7 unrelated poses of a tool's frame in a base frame.
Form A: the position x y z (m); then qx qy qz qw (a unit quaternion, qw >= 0).
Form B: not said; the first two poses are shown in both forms.
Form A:
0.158, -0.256, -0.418, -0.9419, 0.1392, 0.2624, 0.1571
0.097, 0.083, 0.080, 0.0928, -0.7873, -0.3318, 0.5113
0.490, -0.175, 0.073, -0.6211, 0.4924, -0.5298, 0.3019
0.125, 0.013, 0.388, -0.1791, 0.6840, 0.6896, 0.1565
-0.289, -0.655, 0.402, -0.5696, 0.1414, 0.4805, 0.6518
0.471, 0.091, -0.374, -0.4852, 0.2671, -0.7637, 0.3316
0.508, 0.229, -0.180, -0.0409, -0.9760, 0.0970, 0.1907
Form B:
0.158, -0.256, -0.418, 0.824, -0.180, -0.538, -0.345, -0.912, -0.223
0.097, 0.083, 0.080, -0.460, -0.485, 0.744, 0.193, 0.763, 0.617
0.490, -0.175, 0.073, -0.046, -0.932, 0.361, -0.292, -0.333, -0.897
0.125, 0.013, 0.388, -0.887, -0.029, -0.461, -0.461, -0.015, 0.887
-0.289, -0.655, 0.402, 0.498, 0.465, -0.732, -0.787, -0.110, -0.607
0.471, 0.091, -0.374, -0.309, -0.766, 0.564, 0.247, -0.637, -0.730
0.508, 0.229, -0.180, -0.924, 0.117, 0.364, 0.043, 0.978, -0.205

